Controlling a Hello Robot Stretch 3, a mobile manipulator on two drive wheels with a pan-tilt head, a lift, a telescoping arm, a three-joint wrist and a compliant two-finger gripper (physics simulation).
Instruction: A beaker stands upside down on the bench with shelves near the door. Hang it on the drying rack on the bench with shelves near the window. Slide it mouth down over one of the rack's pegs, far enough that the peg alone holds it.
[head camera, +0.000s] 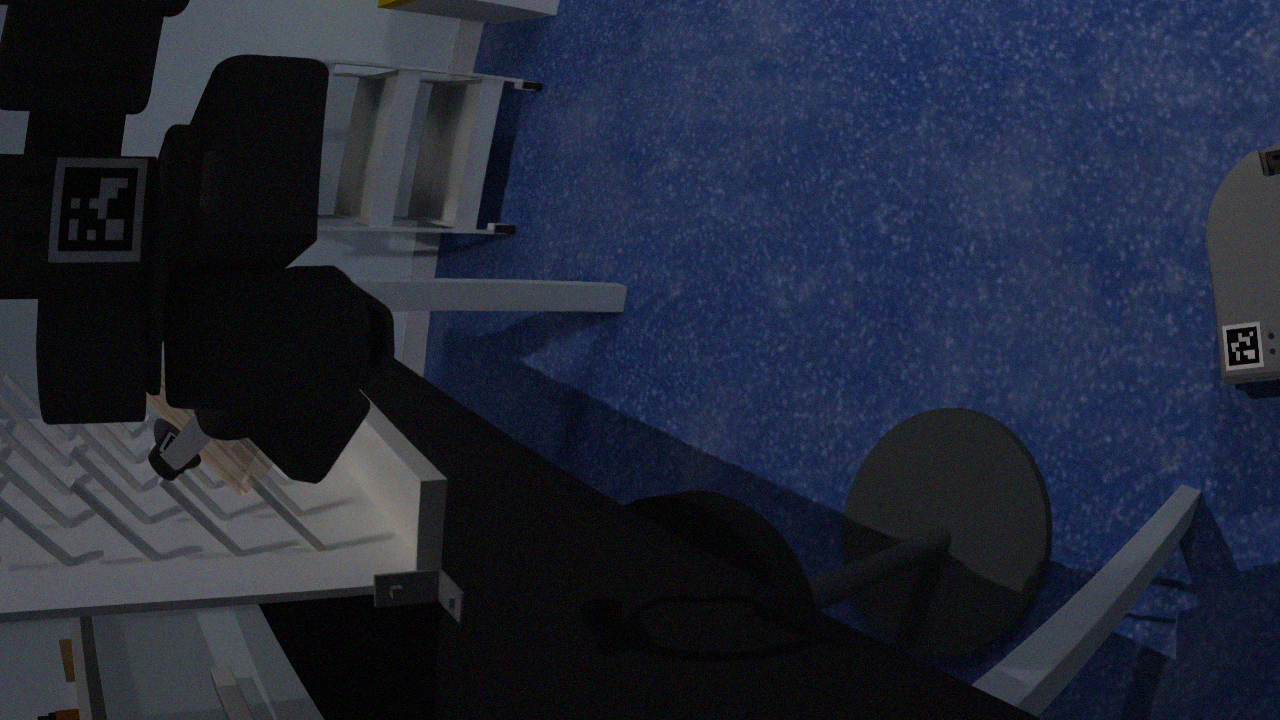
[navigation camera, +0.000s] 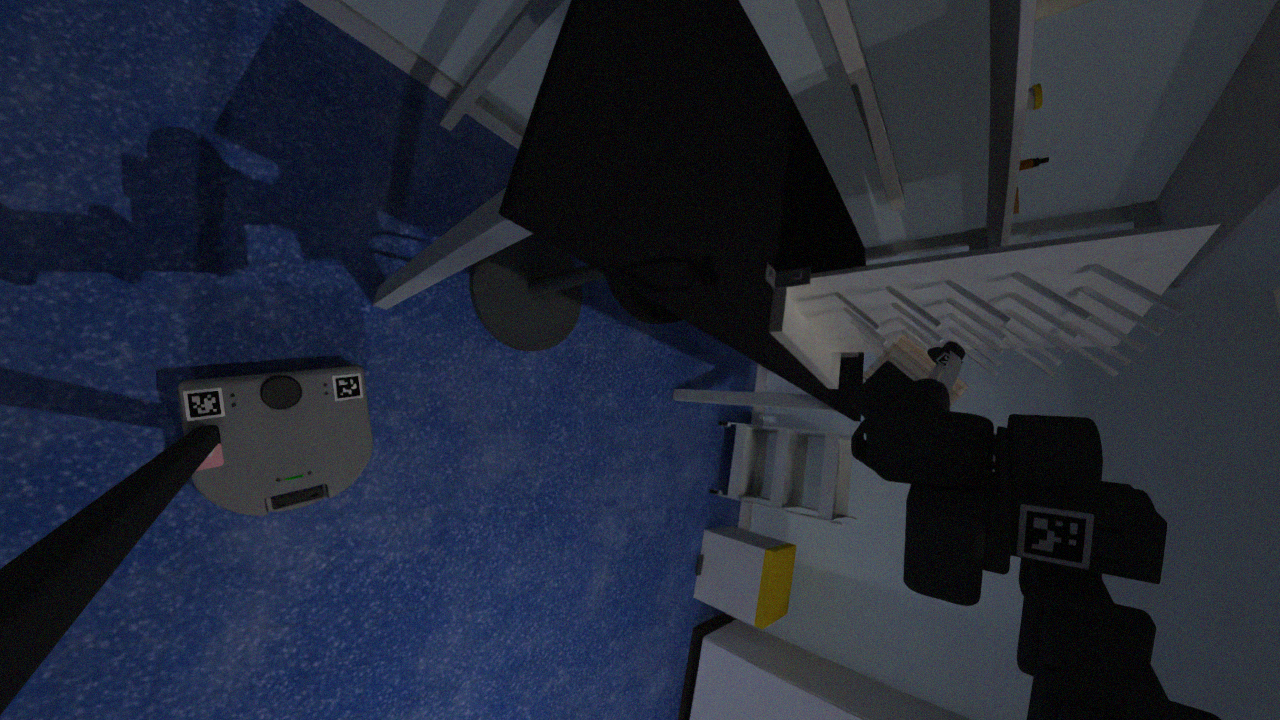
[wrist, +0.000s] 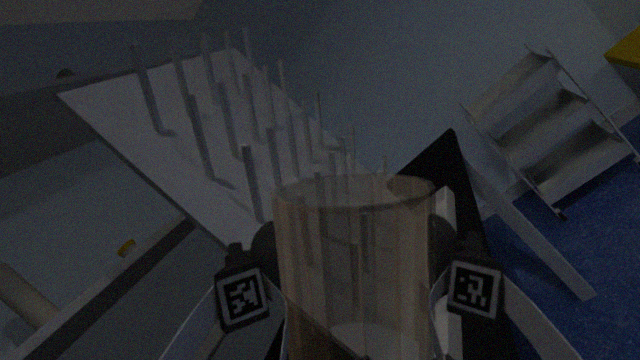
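Pixels of known places: gripper, between the fingertips: (wrist: 350, 245); robot's base, origin of its link: (navigation camera: 282, 390).
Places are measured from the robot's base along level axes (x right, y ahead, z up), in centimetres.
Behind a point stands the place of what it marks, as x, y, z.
Note:
The beaker (head camera: 225, 454) {51.3, 1.6, 119.9} (navigation camera: 907, 356) {51.2, 1.8, 119.4} (wrist: 355, 270) {50.4, -2.8, 121.2} is clear, tinted brownish, and sits between the fingertips of my gripper (wrist: 350, 245) {56.6, -1.8, 120.0}, which is shut on its sides. In the wrist view its rim points away from the gripper, toward the pegs. The white drying rack (head camera: 268, 570) {84.6, 14.2, 110.3} (navigation camera: 1163, 243) {83.8, 14.6, 150.3} (wrist: 107, 110) {84.4, 14.3, 149.8} has rows of long slanting pegs. In the head and navigation views the beaker overlaps the pegs near the rack's ledge end. Pegs show through the glass; whether one is inside the beaker I cannot tell. The wrist hides part of the beaker in the head view.
A black bench top (head camera: 528, 555) {63.3, 11.3, 91.5} (navigation camera: 662, 116) {44.7, 38.8, 91.5} lies beside the rack, with shelves behind it. A round stool (head camera: 948, 483) {73.5, 17.1, 3.0} (navigation camera: 528, 308) {72.7, 20.0, 3.0} stands by the bench. A step ladder (head camera: 395, 147) {194.3, -70.8, 42.7} (navigation camera: 780, 470) {193.7, -72.2, 43.7} and a white box with a yellow side (navigation camera: 738, 573) {173.3, -129.9, 26.6} are near the wall.

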